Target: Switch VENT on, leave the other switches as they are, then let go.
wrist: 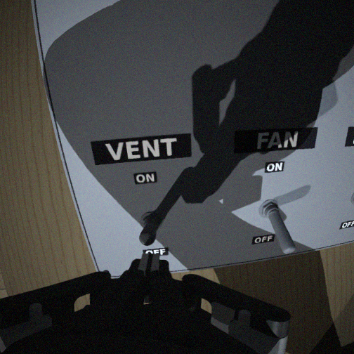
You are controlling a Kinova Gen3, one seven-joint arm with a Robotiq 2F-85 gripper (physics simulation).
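Observation:
The VENT switch [149, 229] is a short dark lever below its VENT label, between ON and OFF. It looks foreshortened, its rounded end facing the camera, and leans less toward OFF than the FAN lever. I cannot tell for certain whether it is fully at ON. My gripper [150, 264] is shut and empty. Its fingertips are just below the lever's end in the view, on the OFF side, partly covering the OFF label. Contact with the lever cannot be made out. The FAN switch [281, 229] is a grey lever leaning down toward OFF.
The pale panel [82, 190] lies on a wooden surface [25, 165]. A further switch is cut off at the right edge, with part of its OFF label [348, 225] showing. The arm's shadow darkens much of the panel, including the VENT lever.

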